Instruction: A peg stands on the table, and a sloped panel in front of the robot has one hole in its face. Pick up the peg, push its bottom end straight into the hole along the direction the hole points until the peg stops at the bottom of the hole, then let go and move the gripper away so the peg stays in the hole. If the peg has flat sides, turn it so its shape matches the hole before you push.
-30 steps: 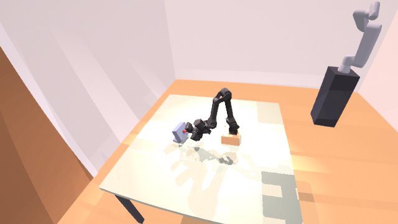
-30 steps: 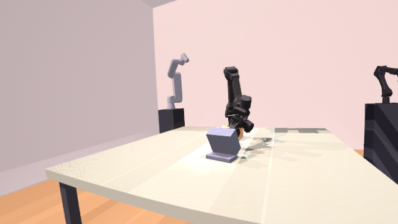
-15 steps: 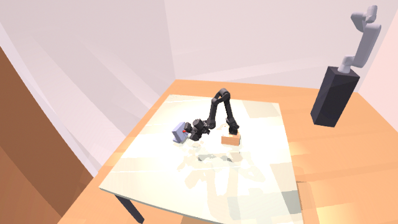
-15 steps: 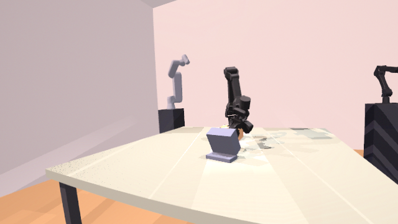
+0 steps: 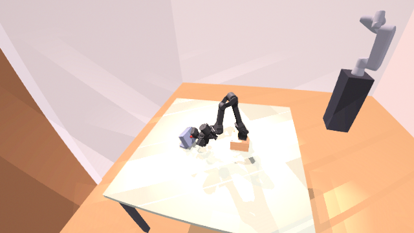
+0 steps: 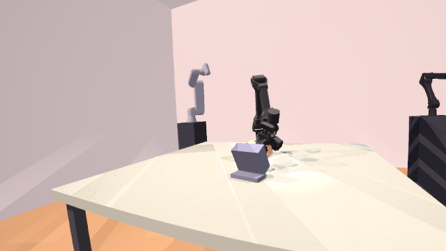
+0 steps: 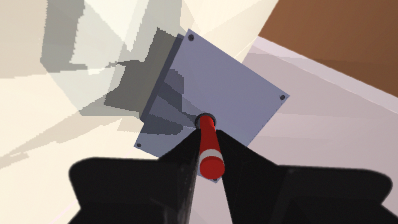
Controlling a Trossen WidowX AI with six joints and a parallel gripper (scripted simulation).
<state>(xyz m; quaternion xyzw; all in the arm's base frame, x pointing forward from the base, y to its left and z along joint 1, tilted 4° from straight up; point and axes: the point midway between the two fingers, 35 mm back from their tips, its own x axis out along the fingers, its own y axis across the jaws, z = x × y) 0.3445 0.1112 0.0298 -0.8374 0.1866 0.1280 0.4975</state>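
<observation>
Now: gripper tip 40 mm short of the grey-blue sloped panel, 10 mm to the left of it and 20 mm above it. The rest, counted from my gripper tip: red peg (20 mm behind, 10 mm above).
</observation>
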